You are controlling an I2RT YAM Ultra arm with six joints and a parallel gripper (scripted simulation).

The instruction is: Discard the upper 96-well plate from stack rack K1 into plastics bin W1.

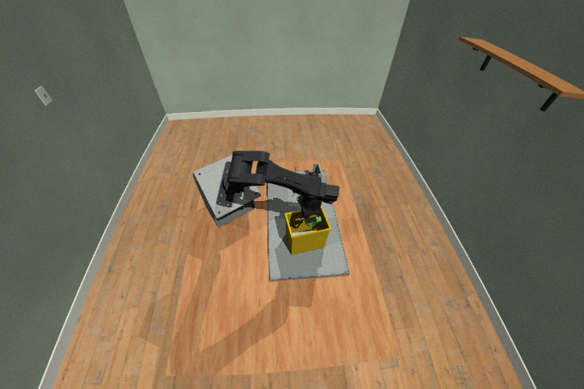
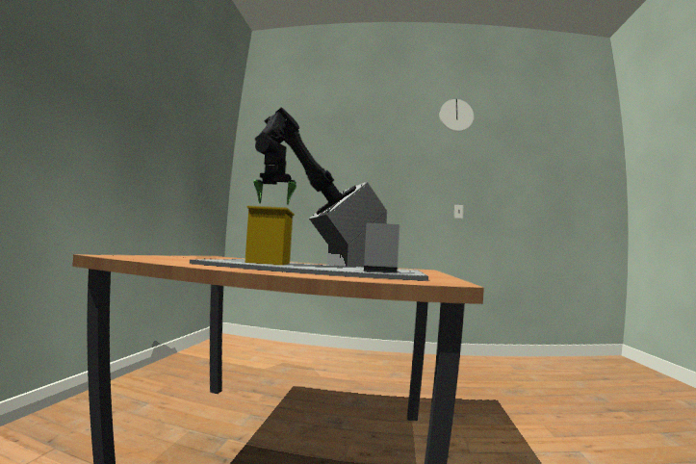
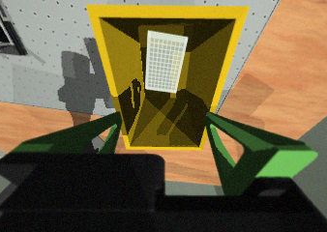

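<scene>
The yellow plastics bin lies 12 cm below my hand.
</scene>
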